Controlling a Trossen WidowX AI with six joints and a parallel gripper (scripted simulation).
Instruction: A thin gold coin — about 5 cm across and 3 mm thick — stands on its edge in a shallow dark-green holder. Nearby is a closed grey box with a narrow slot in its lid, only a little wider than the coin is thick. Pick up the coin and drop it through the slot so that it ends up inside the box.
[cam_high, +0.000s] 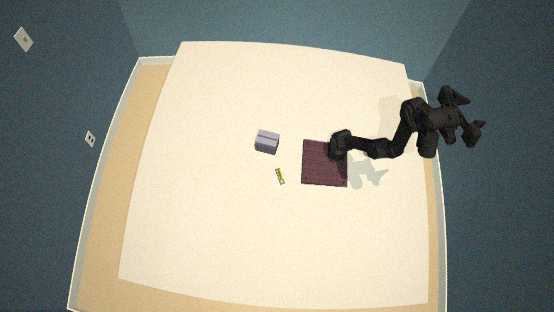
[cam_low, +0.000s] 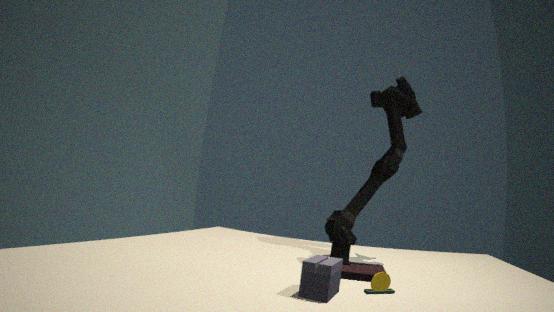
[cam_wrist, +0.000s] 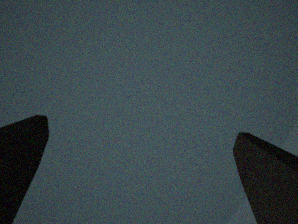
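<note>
Right now my gripper tip is 590 mm above the gold coin, 540 mm short of it and 60 mm to the left of it.
</note>
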